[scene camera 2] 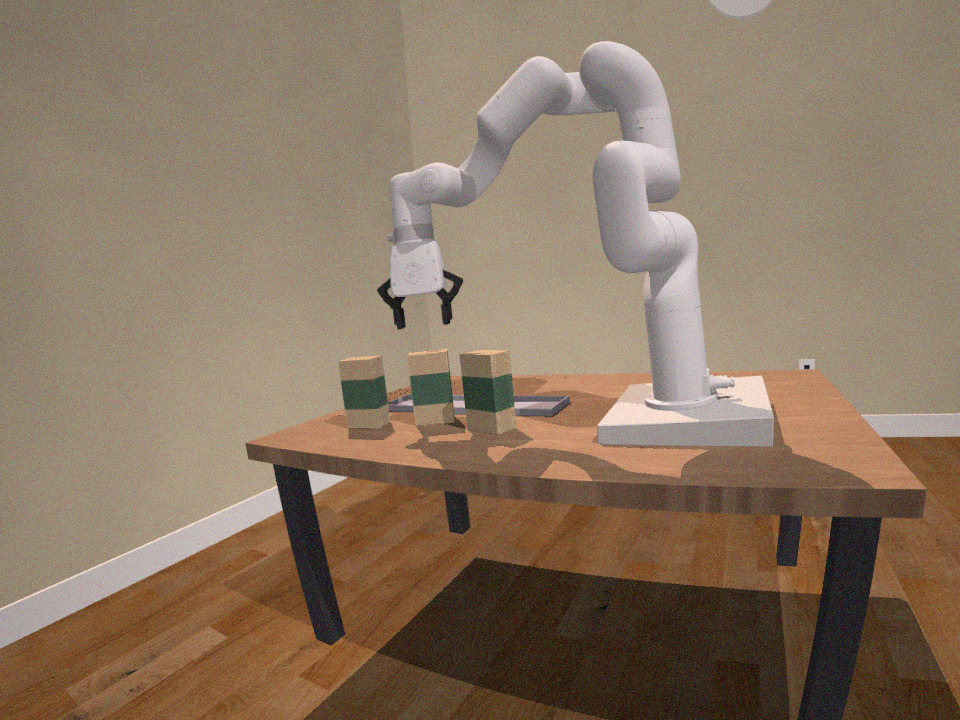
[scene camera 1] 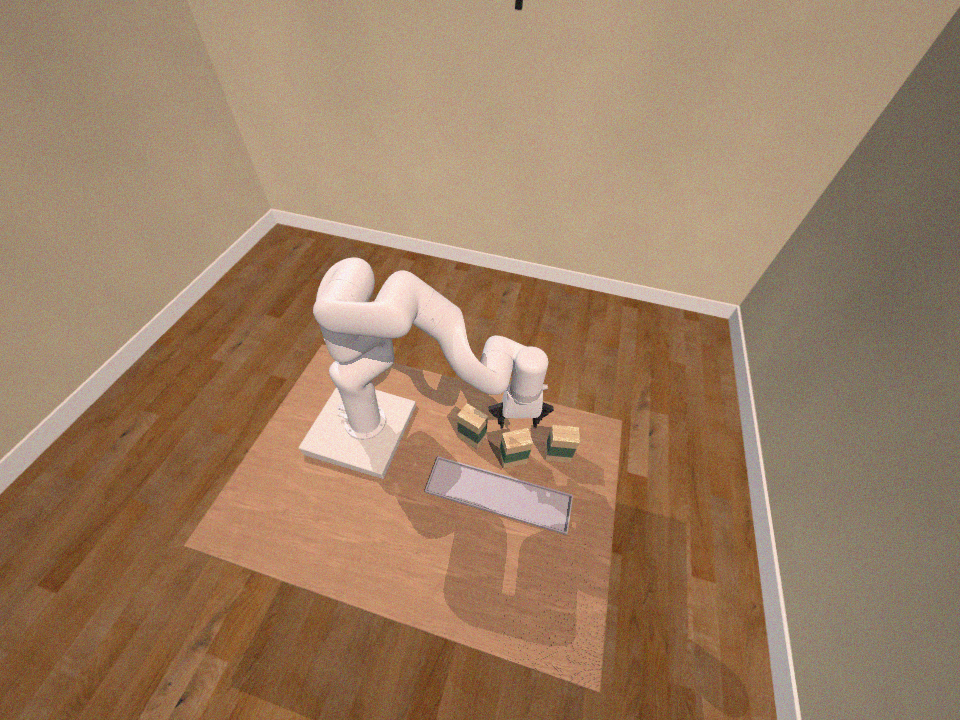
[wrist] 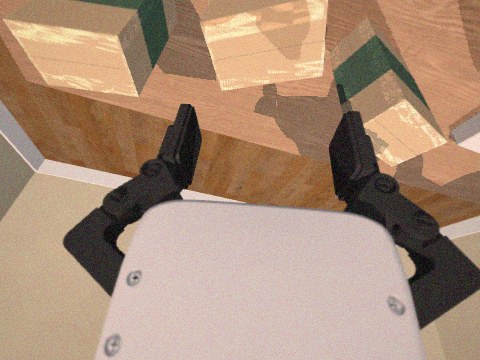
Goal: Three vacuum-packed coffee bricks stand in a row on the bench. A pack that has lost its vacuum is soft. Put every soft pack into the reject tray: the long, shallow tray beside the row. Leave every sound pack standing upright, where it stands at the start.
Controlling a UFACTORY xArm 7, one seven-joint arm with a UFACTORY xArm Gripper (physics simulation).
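Frame: origin at the arm's base, x ahead, y up, z right, level; millimetres.
Seen in the pictures: gripper, fingertip midpoint: (scene camera 2: 423, 326) (scene camera 1: 517, 423) (wrist: 265, 125); arm's base, origin of the base link: (scene camera 2: 681, 399) (scene camera 1: 365, 421).
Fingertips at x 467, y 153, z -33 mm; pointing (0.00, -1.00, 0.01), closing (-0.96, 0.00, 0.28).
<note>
Pixels of each thing's top centre, then the offset from my fingertips to it. Level surfaces: height alone.
- middle brick, middle of its top: (wrist: 265, 51) (scene camera 2: 427, 352) (scene camera 1: 517, 438) dx +8, dy -52, dz +16 mm
- base, middle of its top: (wrist: 79, 63) (scene camera 2: 360, 358) (scene camera 1: 566, 433) dx +140, dy -52, dz -35 mm
- wooden table, its level: dy -192 mm
Three tan coffee bricks with green bands stand upright and apart: the brick nearest the arm's base (scene camera 1: 472, 426) (scene camera 2: 488, 391) (wrist: 387, 95), turned at an angle; the middle brick (scene camera 1: 515, 447) (scene camera 2: 431, 387) (wrist: 265, 45); and the brick farthest from the base (scene camera 1: 562, 441) (scene camera 2: 364, 392) (wrist: 75, 55). Whether any is soft cannot be seen. The long, shallow reject tray (scene camera 1: 496, 492) (scene camera 2: 535, 405) lies beside the row and holds no brick. My gripper (scene camera 1: 519, 424) (scene camera 2: 423, 323) (wrist: 265, 125) is open and empty, pointing down above the level of the brick tops, near the middle brick.
The arm's white base plate (scene camera 1: 321, 441) (scene camera 2: 690, 434) stands on the wooden table (scene camera 1: 333, 542) (scene camera 2: 837, 465) to one side of the row. A corner of the plate shows at the right edge of the wrist view. The table edge runs behind the bricks, on the side away from the tray.
</note>
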